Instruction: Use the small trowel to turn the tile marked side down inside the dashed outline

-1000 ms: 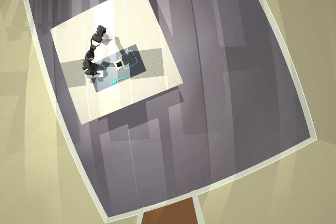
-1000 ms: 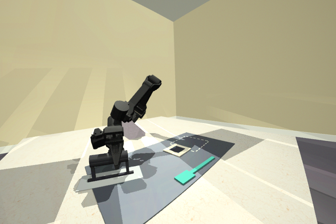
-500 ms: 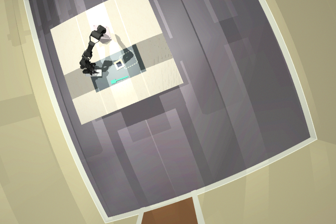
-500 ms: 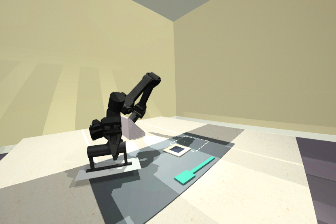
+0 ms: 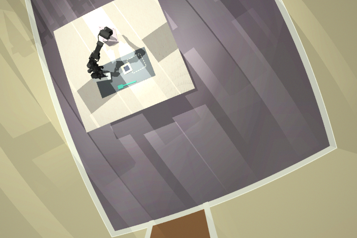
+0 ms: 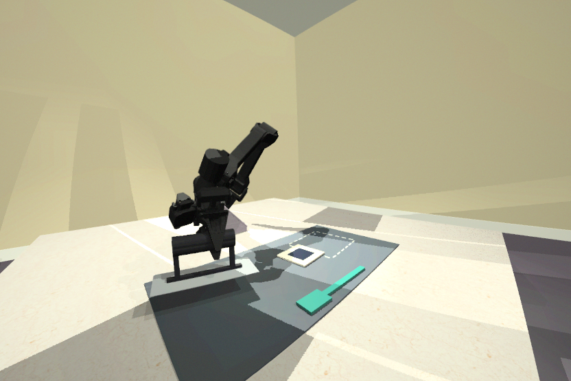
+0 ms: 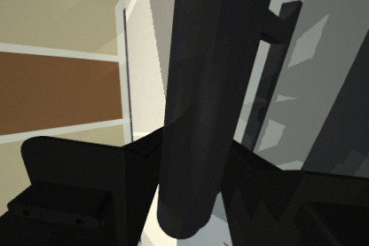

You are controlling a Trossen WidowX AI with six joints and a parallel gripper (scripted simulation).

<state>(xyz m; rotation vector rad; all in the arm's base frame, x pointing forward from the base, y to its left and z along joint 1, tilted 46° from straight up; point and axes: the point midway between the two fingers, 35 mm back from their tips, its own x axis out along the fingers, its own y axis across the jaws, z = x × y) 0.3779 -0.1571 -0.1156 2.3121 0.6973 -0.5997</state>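
Right now the dark mat is 200 mm to the left of my gripper tip and 120 mm below it. The rest, counted from my gripper tip: teal trowel: 130 mm ahead, 180 mm to the left, 90 mm below; then tile: 30 mm behind, 260 mm to the left, 90 mm below.
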